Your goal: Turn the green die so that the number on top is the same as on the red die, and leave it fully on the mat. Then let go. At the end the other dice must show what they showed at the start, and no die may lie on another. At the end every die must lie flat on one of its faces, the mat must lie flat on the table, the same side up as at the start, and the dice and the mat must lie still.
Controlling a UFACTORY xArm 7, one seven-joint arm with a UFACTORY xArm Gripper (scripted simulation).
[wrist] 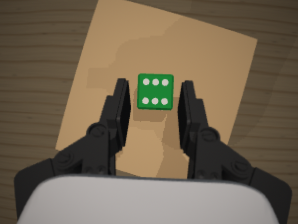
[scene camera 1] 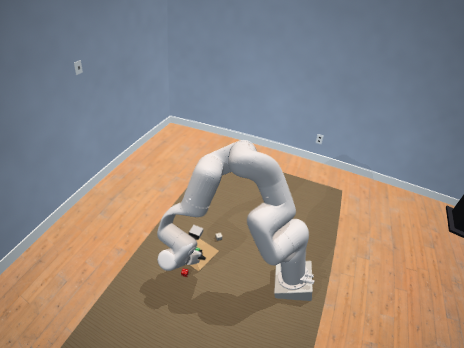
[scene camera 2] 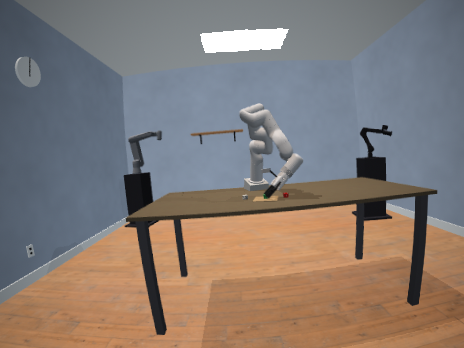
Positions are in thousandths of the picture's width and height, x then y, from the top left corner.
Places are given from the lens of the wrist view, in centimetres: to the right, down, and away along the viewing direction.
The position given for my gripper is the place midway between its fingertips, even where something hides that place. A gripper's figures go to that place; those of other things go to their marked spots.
my gripper (wrist: 518, 422): 0, -1, 14
green die (wrist: 522, 408): 0, -1, 13
